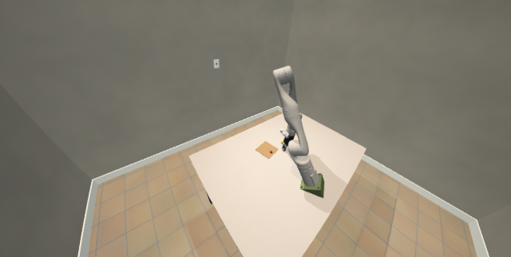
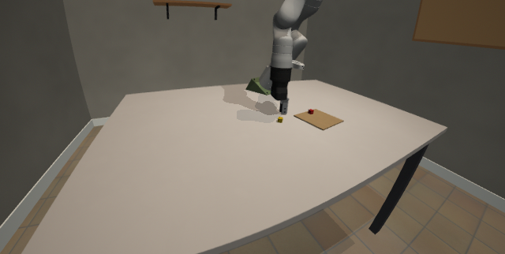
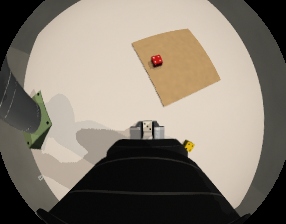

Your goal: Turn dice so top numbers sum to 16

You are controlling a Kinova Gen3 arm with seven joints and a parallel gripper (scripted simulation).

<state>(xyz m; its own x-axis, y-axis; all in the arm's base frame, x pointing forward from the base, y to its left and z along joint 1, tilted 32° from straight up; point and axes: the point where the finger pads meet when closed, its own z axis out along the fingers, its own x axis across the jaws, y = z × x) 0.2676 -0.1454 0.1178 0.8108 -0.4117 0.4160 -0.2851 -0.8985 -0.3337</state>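
My hand is 6 cm short of the yellow die, 6 cm to the left of it and 1 cm above it. Also, from my hand: white die 1 cm below; tan mat 10 cm ahead, 10 cm to the left, 2 cm below; red die 5 cm ahead, 10 cm to the left, 1 cm below.
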